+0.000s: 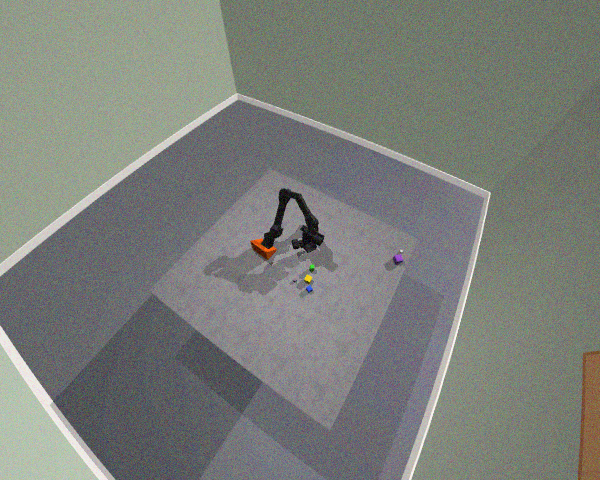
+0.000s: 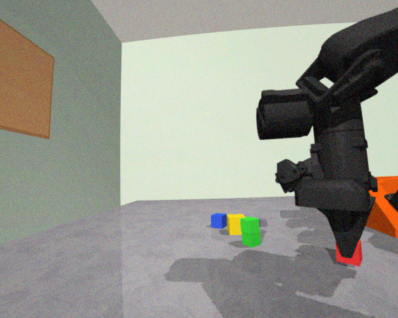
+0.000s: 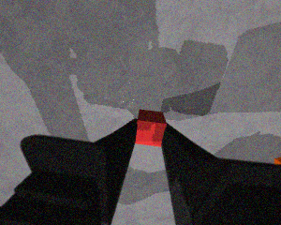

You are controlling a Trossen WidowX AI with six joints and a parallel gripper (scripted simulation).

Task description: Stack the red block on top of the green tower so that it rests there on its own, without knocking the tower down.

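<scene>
My gripper tip is now 13 cm short of the yellow block and 18 cm to the left of it. The rest, counted from my gripper tip: purple block (56 cm ahead, 26 cm to the left); then red block (right at my gripper tip); then blue block (17 cm ahead, 23 cm to the right, 1 cm below).
</scene>
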